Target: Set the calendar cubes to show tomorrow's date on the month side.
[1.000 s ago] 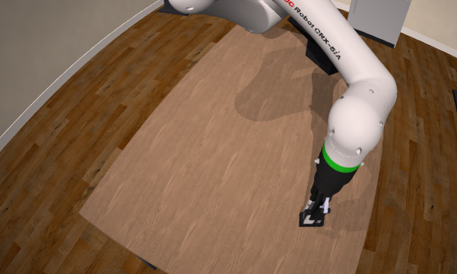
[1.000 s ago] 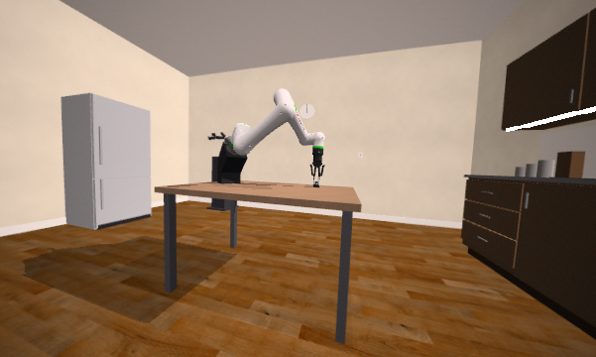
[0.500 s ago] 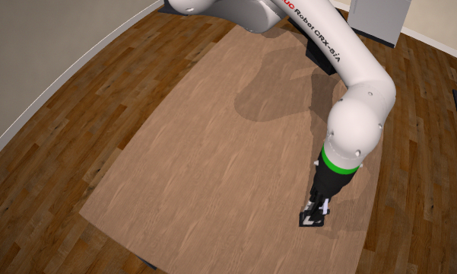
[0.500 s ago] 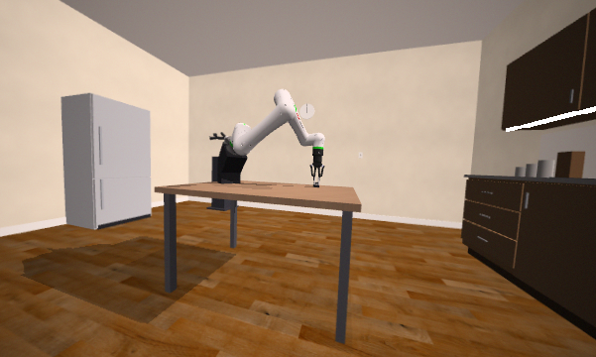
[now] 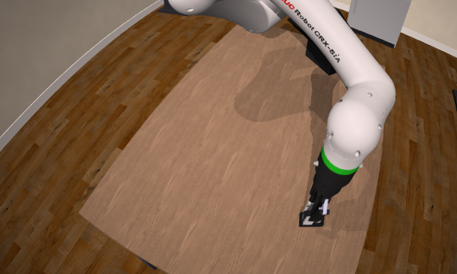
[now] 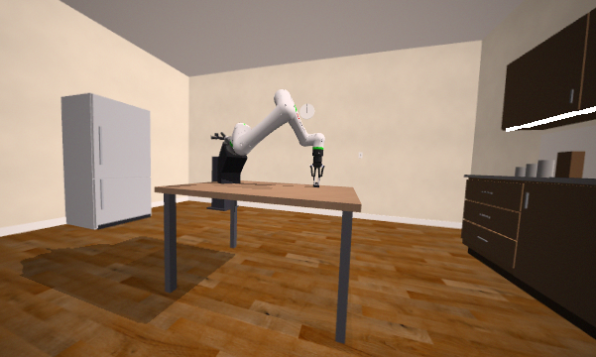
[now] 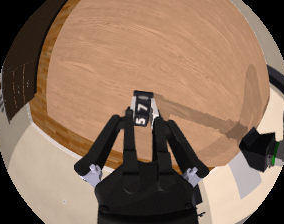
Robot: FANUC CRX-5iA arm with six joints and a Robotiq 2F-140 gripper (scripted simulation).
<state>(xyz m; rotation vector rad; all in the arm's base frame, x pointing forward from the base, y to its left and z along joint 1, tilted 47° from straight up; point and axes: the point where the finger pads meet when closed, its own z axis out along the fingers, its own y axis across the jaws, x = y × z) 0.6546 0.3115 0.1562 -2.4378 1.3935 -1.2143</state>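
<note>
The black tray is 40 mm below my hand, 20 mm to the left of it and 10 mm behind it.
</note>
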